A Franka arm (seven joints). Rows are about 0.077 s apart.
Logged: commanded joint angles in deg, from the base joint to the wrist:
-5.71 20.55 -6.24 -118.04 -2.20 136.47 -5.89
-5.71 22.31 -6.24 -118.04 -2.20 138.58 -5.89
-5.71 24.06 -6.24 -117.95 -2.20 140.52 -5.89
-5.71 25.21 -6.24 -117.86 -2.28 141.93 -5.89
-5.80 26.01 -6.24 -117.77 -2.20 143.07 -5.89
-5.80 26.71 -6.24 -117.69 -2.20 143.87 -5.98
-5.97 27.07 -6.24 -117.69 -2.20 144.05 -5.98
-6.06 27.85 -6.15 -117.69 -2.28 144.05 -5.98
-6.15 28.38 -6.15 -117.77 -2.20 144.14 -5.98
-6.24 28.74 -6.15 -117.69 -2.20 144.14 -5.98
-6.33 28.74 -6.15 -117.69 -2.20 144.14 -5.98
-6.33 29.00 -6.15 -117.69 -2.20 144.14 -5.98
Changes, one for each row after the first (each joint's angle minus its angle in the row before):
0.00 1.76 0.00 0.00 0.00 2.11 0.00
0.00 1.75 0.00 0.09 0.00 1.94 0.00
0.00 1.15 0.00 0.09 -0.08 1.41 0.00
-0.09 0.80 0.00 0.09 0.08 1.14 0.00
0.00 0.70 0.00 0.08 0.00 0.80 -0.09
-0.17 0.36 0.00 0.00 0.00 0.18 0.00
-0.09 0.78 0.09 0.00 -0.08 0.00 0.00
-0.09 0.53 0.00 -0.08 0.08 0.09 0.00
-0.09 0.36 0.00 0.08 0.00 0.00 0.00
-0.09 0.00 0.00 0.00 0.00 0.00 0.00
0.00 0.26 0.00 0.00 0.00 0.00 0.00

